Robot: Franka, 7 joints.
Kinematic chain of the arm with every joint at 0, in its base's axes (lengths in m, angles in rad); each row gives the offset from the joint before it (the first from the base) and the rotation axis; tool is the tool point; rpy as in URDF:
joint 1: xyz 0 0 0.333 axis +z
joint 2: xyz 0 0 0 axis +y
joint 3: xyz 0 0 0.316 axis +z
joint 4: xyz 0.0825 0 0 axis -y
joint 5: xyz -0.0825 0 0.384 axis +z
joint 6: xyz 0 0 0 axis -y
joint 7: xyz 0.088 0 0 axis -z
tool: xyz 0 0 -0.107 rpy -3.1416 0 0
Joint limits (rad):
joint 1: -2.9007..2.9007
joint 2: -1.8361..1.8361
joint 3: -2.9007..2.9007
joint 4: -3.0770..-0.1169
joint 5: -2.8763..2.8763
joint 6: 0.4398..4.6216
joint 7: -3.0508..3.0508
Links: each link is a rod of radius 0.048 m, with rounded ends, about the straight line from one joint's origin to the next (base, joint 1, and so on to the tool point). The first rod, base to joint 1, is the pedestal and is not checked.
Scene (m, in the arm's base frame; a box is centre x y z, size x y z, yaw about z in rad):
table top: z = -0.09
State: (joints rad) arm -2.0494 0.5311 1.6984 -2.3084 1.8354 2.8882 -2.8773
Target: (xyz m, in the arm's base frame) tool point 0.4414 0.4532 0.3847
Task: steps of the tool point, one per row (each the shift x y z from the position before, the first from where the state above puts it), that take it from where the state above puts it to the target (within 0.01 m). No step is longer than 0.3 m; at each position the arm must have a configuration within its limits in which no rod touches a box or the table.
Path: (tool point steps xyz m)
1: 0.0900 0.1856 0.0884
2: 0.0060 0.2560 0.0132
3: -0.1034 0.2495 -0.0740

